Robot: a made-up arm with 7 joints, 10 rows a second.
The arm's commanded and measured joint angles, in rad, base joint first. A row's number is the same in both.
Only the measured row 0 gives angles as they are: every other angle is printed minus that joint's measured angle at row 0.
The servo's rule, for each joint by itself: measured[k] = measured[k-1] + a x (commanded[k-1-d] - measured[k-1]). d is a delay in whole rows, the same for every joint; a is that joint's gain. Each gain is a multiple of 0.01, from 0.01 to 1. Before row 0 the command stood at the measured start. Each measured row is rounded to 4 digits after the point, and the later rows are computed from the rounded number. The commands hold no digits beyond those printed.
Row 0, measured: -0.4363 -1.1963 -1.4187 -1.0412 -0.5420 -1.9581 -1.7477
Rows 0 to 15, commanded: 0.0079 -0.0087 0.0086 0.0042 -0.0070 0.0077 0.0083; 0.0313 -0.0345 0.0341 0.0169 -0.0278 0.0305 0.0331; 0.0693 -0.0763 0.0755 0.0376 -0.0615 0.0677 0.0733; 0.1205 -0.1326 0.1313 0.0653 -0.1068 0.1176 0.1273; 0.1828 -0.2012 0.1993 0.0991 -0.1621 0.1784 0.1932; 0.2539 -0.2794 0.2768 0.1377 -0.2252 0.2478 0.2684; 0.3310 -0.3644 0.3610 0.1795 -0.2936 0.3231 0.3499; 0.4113 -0.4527 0.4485 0.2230 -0.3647 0.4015 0.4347; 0.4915 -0.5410 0.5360 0.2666 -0.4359 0.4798 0.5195; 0.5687 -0.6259 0.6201 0.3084 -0.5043 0.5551 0.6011; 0.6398 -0.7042 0.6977 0.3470 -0.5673 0.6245 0.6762; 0.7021 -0.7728 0.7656 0.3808 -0.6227 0.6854 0.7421; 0.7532 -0.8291 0.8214 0.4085 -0.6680 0.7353 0.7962; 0.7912 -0.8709 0.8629 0.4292 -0.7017 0.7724 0.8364; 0.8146 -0.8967 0.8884 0.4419 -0.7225 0.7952 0.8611; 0.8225 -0.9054 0.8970 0.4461 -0.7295 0.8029 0.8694
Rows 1 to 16, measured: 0.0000 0.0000 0.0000 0.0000 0.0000 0.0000 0.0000; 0.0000 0.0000 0.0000 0.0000 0.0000 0.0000 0.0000; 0.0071 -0.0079 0.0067 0.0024 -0.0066 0.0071 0.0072; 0.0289 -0.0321 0.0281 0.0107 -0.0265 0.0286 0.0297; 0.0653 -0.0723 0.0651 0.0260 -0.0594 0.0646 0.0676; 0.1150 -0.1272 0.1167 0.0484 -0.1040 0.1134 0.1195; 0.1760 -0.1945 0.1811 0.0773 -0.1586 0.1732 0.1836; 0.2461 -0.2718 0.2557 0.1117 -0.2212 0.2418 0.2574; 0.3225 -0.3561 0.3378 0.1503 -0.2893 0.3166 0.3379; 0.4024 -0.4440 0.4241 0.1917 -0.3602 0.3947 0.4221; 0.4826 -0.5323 0.5114 0.2344 -0.4314 0.4730 0.5068; 0.5601 -0.6175 0.5962 0.2766 -0.4999 0.5485 0.5888; 0.6318 -0.6964 0.6754 0.3167 -0.5633 0.6184 0.6648; 0.6951 -0.7659 0.7458 0.3532 -0.6191 0.6800 0.7321; 0.7474 -0.8234 0.8048 0.3847 -0.6651 0.7309 0.7879; 0.7868 -0.8666 0.8501 0.4101 -0.6995 0.7691 0.8301
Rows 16 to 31, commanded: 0.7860 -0.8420 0.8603 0.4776 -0.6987 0.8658 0.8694; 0.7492 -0.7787 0.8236 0.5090 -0.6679 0.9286 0.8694; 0.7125 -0.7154 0.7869 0.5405 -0.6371 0.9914 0.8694; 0.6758 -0.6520 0.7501 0.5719 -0.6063 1.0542 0.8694; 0.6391 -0.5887 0.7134 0.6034 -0.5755 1.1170 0.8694; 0.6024 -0.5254 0.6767 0.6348 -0.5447 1.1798 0.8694; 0.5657 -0.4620 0.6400 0.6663 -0.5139 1.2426 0.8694; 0.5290 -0.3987 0.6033 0.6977 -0.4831 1.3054 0.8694; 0.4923 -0.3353 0.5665 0.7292 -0.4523 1.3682 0.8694; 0.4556 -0.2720 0.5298 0.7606 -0.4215 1.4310 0.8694; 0.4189 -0.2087 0.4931 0.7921 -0.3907 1.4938 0.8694; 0.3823 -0.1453 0.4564 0.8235 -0.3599 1.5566 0.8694; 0.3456 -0.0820 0.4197 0.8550 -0.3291 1.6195 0.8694; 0.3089 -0.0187 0.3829 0.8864 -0.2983 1.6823 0.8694; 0.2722 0.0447 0.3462 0.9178 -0.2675 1.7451 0.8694; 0.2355 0.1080 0.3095 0.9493 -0.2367 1.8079 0.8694
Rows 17 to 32, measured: 0.8118 -0.8940 0.8800 0.4282 -0.7211 0.7931 0.8571; 0.8214 -0.9044 0.8933 0.4384 -0.7290 0.8021 0.8678; 0.7895 -0.8476 0.8676 0.4607 -0.7005 0.8607 0.8692; 0.7532 -0.7849 0.8333 0.4882 -0.6699 0.9232 0.8694; 0.7166 -0.7217 0.7971 0.5180 -0.6391 0.9859 0.8694; 0.6799 -0.6583 0.7604 0.5487 -0.6083 1.0487 0.8694; 0.6432 -0.5950 0.7237 0.5799 -0.5775 1.1115 0.8694; 0.6065 -0.5317 0.6870 0.6112 -0.5467 1.1743 0.8694; 0.5698 -0.4683 0.6503 0.6426 -0.5159 1.2371 0.8694; 0.5331 -0.4050 0.6136 0.6740 -0.4851 1.2999 0.8694; 0.4964 -0.3416 0.5769 0.7055 -0.4543 1.3627 0.8694; 0.4597 -0.2783 0.5402 0.7369 -0.4235 1.4255 0.8694; 0.4230 -0.2150 0.5035 0.7684 -0.3927 1.4883 0.8694; 0.3864 -0.1516 0.4668 0.7998 -0.3619 1.5511 0.8694; 0.3497 -0.0883 0.4301 0.8313 -0.3311 1.6140 0.8694; 0.3130 -0.0250 0.3933 0.8627 -0.3003 1.6768 0.8694
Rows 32 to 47, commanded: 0.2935 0.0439 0.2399 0.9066 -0.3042 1.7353 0.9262; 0.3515 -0.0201 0.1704 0.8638 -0.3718 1.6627 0.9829; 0.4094 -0.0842 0.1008 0.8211 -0.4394 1.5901 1.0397; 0.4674 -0.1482 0.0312 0.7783 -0.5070 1.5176 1.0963; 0.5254 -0.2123 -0.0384 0.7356 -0.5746 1.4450 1.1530; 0.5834 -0.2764 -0.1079 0.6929 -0.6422 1.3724 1.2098; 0.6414 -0.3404 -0.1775 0.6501 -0.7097 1.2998 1.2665; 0.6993 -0.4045 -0.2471 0.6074 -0.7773 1.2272 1.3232; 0.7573 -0.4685 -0.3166 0.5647 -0.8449 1.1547 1.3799; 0.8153 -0.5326 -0.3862 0.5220 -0.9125 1.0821 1.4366; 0.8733 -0.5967 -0.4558 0.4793 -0.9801 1.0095 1.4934; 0.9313 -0.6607 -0.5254 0.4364 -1.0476 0.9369 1.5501; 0.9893 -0.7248 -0.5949 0.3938 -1.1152 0.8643 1.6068; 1.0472 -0.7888 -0.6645 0.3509 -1.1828 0.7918 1.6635; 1.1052 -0.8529 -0.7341 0.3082 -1.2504 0.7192 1.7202; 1.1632 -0.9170 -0.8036 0.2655 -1.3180 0.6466 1.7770
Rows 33 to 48, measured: 0.2763 0.0384 0.3566 0.8941 -0.2695 1.7396 0.8694; 0.2396 0.1017 0.3199 0.9256 -0.2387 1.8024 0.8694; 0.2881 0.0491 0.2575 0.9148 -0.3003 1.7407 0.9188; 0.3452 -0.0139 0.1896 0.8857 -0.3675 1.6689 0.9746; 0.4030 -0.0779 0.1203 0.8489 -0.4351 1.5964 1.0312; 0.4610 -0.1419 0.0508 0.8087 -0.5027 1.5239 1.0878; 0.5190 -0.2060 -0.0188 0.7670 -0.5703 1.4513 1.1445; 0.5770 -0.2701 -0.0883 0.7248 -0.6379 1.3787 1.2013; 0.6350 -0.3341 -0.1579 0.6822 -0.7054 1.3061 1.2580; 0.6929 -0.3982 -0.2275 0.6396 -0.7730 1.2335 1.3147; 0.7509 -0.4622 -0.2970 0.5969 -0.8406 1.1610 1.3714; 0.8089 -0.5263 -0.3666 0.5542 -0.9082 1.0884 1.4281; 0.8669 -0.5904 -0.4362 0.5115 -0.9758 1.0158 1.4849; 0.9249 -0.6544 -0.5058 0.4687 -1.0433 0.9432 1.5416; 0.9829 -0.7185 -0.5753 0.4260 -1.1109 0.8706 1.5983; 1.0408 -0.7825 -0.6449 0.3832 -1.1785 0.7981 1.6550
